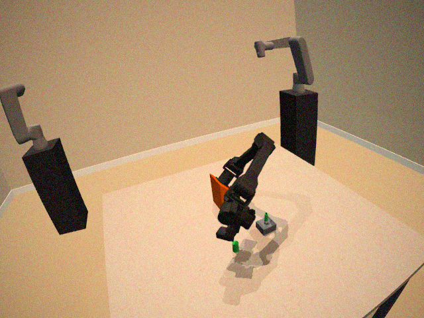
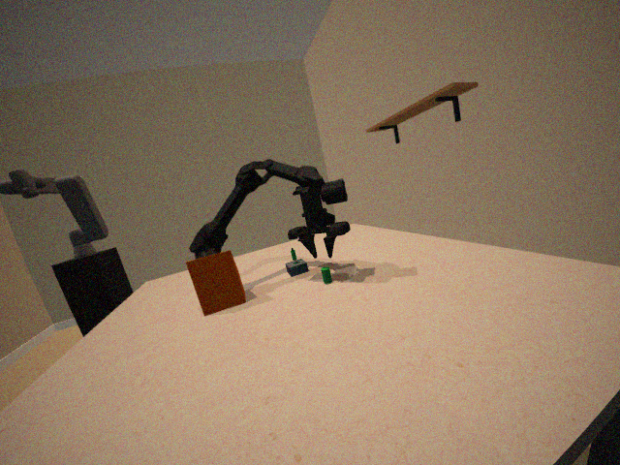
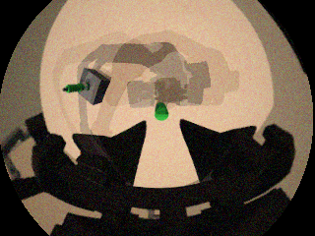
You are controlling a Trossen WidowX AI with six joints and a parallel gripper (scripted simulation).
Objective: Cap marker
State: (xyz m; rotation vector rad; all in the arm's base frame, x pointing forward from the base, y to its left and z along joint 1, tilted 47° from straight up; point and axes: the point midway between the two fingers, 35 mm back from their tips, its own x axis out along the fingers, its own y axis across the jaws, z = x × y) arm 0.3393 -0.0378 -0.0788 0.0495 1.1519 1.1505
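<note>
My gripper tip is now 6 cm above the green marker cap.
</note>
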